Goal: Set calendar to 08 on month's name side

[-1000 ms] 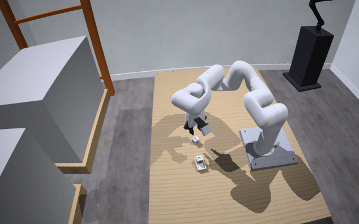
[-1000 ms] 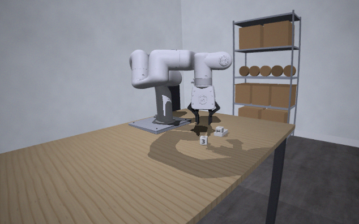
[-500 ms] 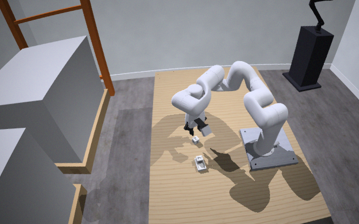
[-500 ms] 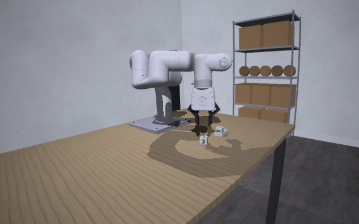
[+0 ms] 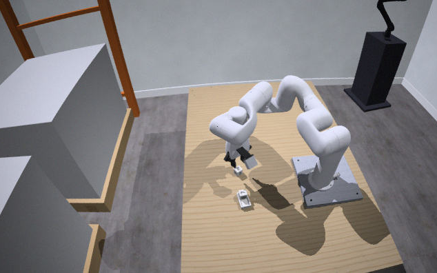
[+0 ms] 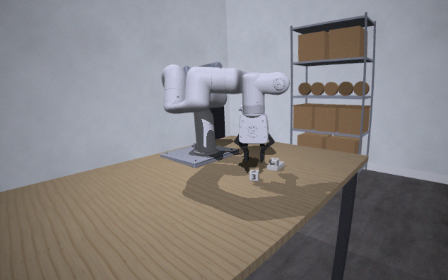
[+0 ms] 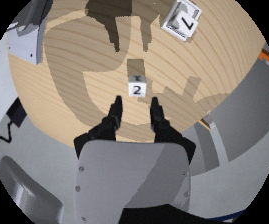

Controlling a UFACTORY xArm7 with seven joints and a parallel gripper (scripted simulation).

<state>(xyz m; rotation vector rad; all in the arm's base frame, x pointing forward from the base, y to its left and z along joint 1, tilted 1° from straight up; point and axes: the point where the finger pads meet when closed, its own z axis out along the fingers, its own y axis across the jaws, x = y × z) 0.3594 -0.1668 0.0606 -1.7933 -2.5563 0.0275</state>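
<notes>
The white digit cube is 7 cm below my hand. The rest, counted from my hand: white tray 2 cm ahead, 16 cm to the left, 8 cm below.
</notes>
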